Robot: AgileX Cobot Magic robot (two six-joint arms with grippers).
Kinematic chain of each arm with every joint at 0, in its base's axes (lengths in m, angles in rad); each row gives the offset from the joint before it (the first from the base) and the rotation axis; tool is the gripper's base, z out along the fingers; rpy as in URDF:
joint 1: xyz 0 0 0.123 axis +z
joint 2: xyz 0 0 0 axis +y
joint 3: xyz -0.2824 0 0.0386 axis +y
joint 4: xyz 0.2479 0 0.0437 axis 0.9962 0 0.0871
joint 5: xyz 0 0 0 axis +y
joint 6: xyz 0.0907 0 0.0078 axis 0.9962 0 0.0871
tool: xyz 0 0 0 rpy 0 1.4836 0
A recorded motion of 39 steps. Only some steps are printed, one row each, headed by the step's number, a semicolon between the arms.
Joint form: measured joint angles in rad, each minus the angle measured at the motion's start. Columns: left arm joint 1, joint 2, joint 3, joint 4, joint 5, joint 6; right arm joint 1, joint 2, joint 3, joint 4, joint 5, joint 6.
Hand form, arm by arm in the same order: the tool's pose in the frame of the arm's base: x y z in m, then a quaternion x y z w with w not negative. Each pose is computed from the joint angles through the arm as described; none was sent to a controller.
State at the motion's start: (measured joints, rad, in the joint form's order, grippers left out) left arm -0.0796 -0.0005 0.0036 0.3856 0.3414 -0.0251; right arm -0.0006 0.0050 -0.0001 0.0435 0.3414 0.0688
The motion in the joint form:
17: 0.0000 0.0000 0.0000 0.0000 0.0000 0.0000; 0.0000 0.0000 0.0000 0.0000 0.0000 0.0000
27: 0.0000 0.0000 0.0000 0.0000 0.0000 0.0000; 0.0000 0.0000 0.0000 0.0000 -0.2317 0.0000
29: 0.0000 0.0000 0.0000 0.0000 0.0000 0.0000; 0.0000 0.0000 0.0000 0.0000 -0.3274 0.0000
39: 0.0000 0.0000 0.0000 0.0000 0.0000 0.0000; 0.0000 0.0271 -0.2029 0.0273 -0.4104 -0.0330
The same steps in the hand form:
17: 0.0542 0.0072 0.1833 0.12496 0.77419 0.12947 0.60684; 0.0539 0.0013 0.1821 0.03928 0.79146 0.03904 0.60871
27: 0.0542 0.0072 0.1833 0.12496 0.77419 0.12947 0.60684; 0.0569 0.0004 0.2029 0.03868 0.71565 0.04054 0.69621
29: 0.0542 0.0072 0.1833 0.12496 0.77419 0.12947 0.60684; 0.0567 0.0000 0.2116 0.03829 0.68147 0.04100 0.72969
39: 0.0542 0.0072 0.1833 0.12496 0.77419 0.12947 0.60684; 0.0421 -0.0005 0.2850 0.03314 0.58167 0.04157 0.81169

